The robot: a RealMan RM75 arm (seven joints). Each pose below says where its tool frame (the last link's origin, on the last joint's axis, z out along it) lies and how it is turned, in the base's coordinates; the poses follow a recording.
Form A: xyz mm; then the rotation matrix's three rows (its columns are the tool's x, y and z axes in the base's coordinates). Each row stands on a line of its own.
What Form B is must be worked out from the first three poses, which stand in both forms.
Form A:
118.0 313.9 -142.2
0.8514 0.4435 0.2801
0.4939 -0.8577 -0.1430
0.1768 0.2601 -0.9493
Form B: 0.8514 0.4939 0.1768 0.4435 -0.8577 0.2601 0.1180 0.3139 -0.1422
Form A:
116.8 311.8 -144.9
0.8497 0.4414 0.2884
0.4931 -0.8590 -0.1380
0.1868 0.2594 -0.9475
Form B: 0.8497 0.4931 0.1868 0.4414 -0.8590 0.2594 0.1168 0.3118 -0.1449
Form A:
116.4 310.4 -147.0
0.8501 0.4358 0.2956
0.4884 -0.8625 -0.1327
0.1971 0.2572 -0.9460
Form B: 0.8501 0.4884 0.1971 0.4358 -0.8625 0.2572 0.1164 0.3104 -0.1470
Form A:
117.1 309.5 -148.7
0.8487 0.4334 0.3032
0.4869 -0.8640 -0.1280
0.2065 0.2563 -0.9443
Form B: 0.8487 0.4869 0.2065 0.4334 -0.8640 0.2563 0.1171 0.3095 -0.1487
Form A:
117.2 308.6 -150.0
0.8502 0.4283 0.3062
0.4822 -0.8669 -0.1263
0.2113 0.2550 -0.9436
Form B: 0.8502 0.4822 0.2113 0.4283 -0.8669 0.2550 0.1172 0.3086 -0.1500
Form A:
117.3 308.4 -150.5
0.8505 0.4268 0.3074
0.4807 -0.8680 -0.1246
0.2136 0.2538 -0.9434
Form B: 0.8505 0.4807 0.2136 0.4268 -0.8680 0.2538 0.1173 0.3084 -0.1505
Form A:
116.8 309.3 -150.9
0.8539 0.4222 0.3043
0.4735 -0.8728 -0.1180
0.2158 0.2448 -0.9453
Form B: 0.8539 0.4735 0.2158 0.4222 -0.8728 0.2448 0.1168 0.3093 -0.1509
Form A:
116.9 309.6 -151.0
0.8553 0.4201 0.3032
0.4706 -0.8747 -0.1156
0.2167 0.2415 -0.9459
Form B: 0.8553 0.4706 0.2167 0.4201 -0.8747 0.2415 0.1169 0.3096 -0.1510
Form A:
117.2 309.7 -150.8
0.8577 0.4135 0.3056
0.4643 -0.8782 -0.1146
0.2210 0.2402 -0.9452
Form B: 0.8577 0.4643 0.2210 0.4135 -0.8782 0.2402 0.1172 0.3097 -0.1508
